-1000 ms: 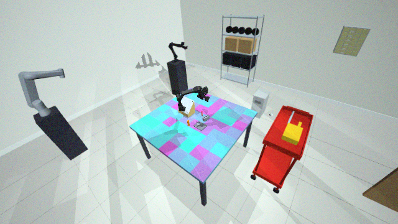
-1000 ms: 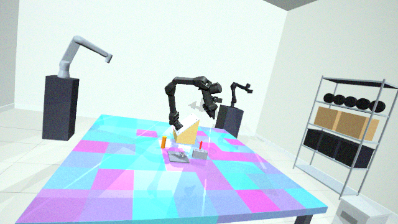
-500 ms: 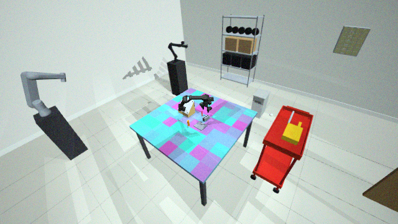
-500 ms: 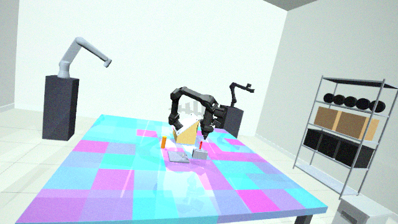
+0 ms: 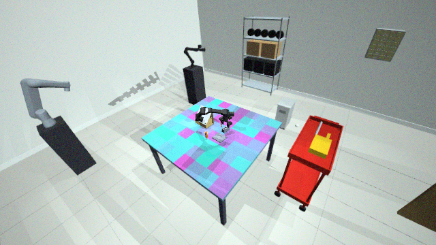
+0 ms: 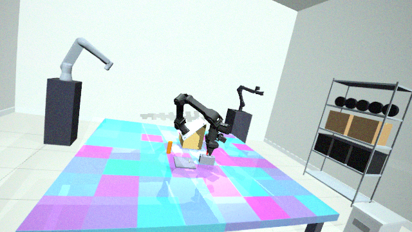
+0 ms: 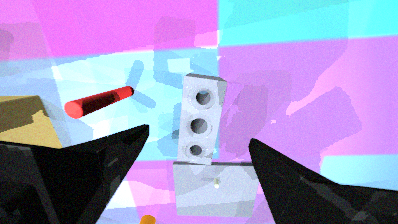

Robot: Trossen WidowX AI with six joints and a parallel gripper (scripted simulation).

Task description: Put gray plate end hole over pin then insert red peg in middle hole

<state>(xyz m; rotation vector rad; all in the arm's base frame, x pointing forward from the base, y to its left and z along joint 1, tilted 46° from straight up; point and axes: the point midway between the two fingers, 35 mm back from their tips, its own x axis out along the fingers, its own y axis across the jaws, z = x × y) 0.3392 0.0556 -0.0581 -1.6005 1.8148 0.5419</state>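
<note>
Right now my gripper tip is 3 cm above the gray plate. The rest, counted from my gripper tip: short orange cylinder 23 cm to the right, 12 cm behind, 3 cm below; gray base 14 cm to the right, 6 cm below, 2 cm ahead; red peg 10 cm behind, 3 cm to the left, 3 cm below.
</note>
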